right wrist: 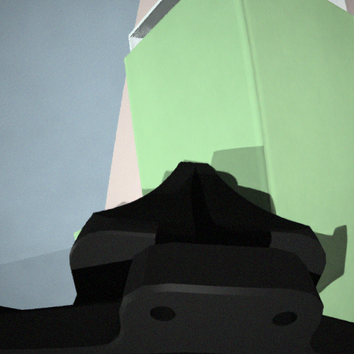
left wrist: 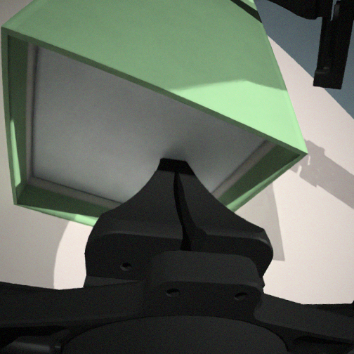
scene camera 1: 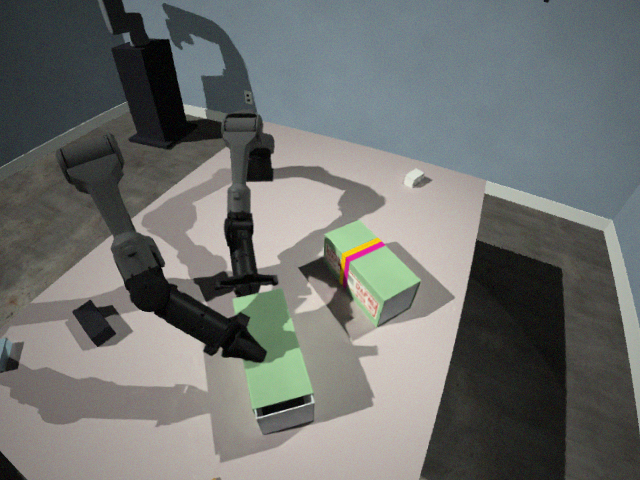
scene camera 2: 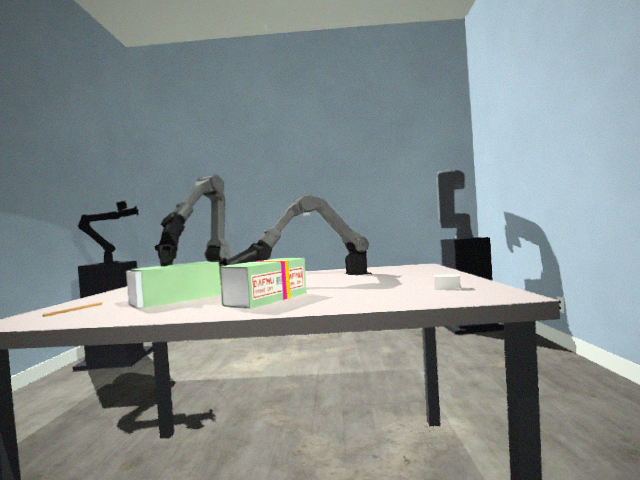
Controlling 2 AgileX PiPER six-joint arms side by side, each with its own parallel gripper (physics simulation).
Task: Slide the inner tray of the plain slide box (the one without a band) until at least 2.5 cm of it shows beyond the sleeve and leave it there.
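Labels:
A dark block is out of frame in the left wrist view, and it is out of frame in the right wrist view as well. It is in scene camera 1 that I see the dark block [95, 325].

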